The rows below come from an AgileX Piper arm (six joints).
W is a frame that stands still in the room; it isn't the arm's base.
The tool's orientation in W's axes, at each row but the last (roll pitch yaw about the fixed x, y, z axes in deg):
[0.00 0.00 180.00]
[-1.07 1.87 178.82]
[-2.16 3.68 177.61]
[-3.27 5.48 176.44]
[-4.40 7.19 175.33]
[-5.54 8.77 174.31]
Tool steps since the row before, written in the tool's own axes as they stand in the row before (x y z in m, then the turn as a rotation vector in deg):
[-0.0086 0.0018 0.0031 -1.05 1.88 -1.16]
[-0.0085 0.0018 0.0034 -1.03 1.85 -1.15]
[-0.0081 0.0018 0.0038 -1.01 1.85 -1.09]
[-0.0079 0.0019 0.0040 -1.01 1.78 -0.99]
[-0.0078 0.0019 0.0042 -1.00 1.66 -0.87]
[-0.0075 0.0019 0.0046 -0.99 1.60 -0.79]
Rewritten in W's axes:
[0.0086 -0.0018 0.0031 1.05 -1.88 -1.16]
[0.0083 -0.0020 0.0036 1.03 -1.85 -1.15]
[0.0078 -0.0023 0.0042 1.01 -1.85 -1.09]
[0.0073 -0.0026 0.0046 1.00 -1.79 -0.99]
[0.0070 -0.0028 0.0050 0.98 -1.67 -0.86]
[0.0065 -0.0030 0.0055 0.97 -1.62 -0.78]

